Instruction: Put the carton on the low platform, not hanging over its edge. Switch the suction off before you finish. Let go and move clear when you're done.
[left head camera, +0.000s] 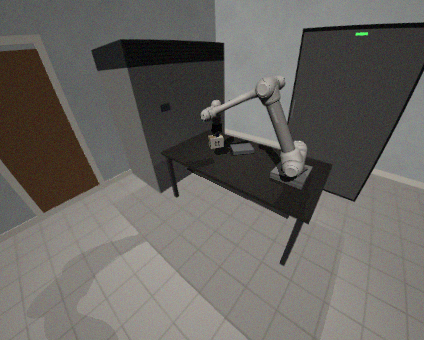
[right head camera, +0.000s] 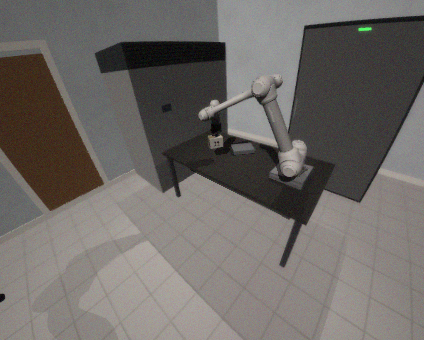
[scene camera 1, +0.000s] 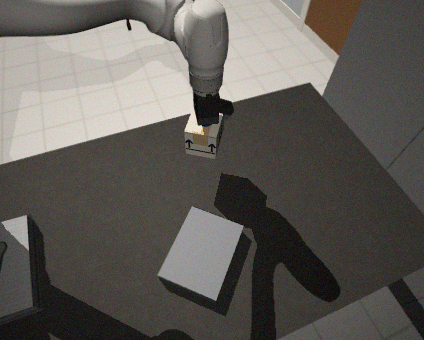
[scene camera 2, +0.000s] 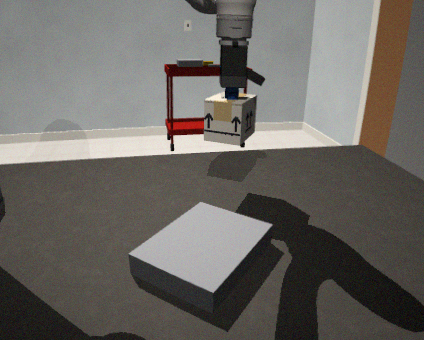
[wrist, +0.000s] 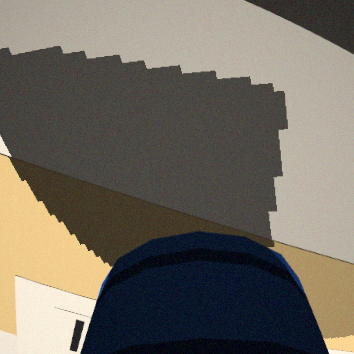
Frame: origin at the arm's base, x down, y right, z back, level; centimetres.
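Seen in the pictures: end effector, tool point: (left head camera: 217, 137) (right head camera: 216, 137) (scene camera 1: 205, 125) (scene camera 2: 231, 103) (wrist: 198, 257).
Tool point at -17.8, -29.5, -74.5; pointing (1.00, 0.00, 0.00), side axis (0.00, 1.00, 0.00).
Pixels of each thing's top centre, then the offset from my tool point to it, as dx, dy, dz. Level surfaces: height alone.
- white carton, middle of its top: (wrist: 98, 301) (scene camera 2: 232, 96) (scene camera 1: 205, 118) (right head camera: 215, 136) (left head camera: 215, 136) -1.3, -1.8, -0.3
- low platform, middle of its top: (scene camera 2: 205, 238) (scene camera 1: 202, 249) (right head camera: 242, 146) (left head camera: 241, 147) +20.3, +32.4, +6.7
- dark table, its level: dx +25.1
The white carton (left head camera: 216, 143) (right head camera: 215, 143) (scene camera 1: 201, 145) (scene camera 2: 222, 131) with tan tape and black arrows hangs upright in the air above the table. My suction cup (scene camera 1: 205, 123) (scene camera 2: 232, 93) (wrist: 205, 295) is pressed on the carton's top face and holds it. In scene camera 2 the carton's shadow lies on the table below it, apart from it. The low platform (left head camera: 242, 148) (right head camera: 243, 148) (scene camera 1: 202, 252) (scene camera 2: 202, 245) is a flat grey block on the table, apart from the carton, nearer the camera in both scene views. The carton's top fills much of the wrist view.
The dark table (left head camera: 240, 172) (scene camera 1: 125, 185) (scene camera 2: 75, 200) bears the platform and the arm's base plate (left head camera: 302, 176) (right head camera: 301, 176). A tall grey cabinet (left head camera: 175, 85) stands behind the table's far end. A red cart (scene camera 2: 172, 69) stands on the floor beyond the table in scene camera 2.
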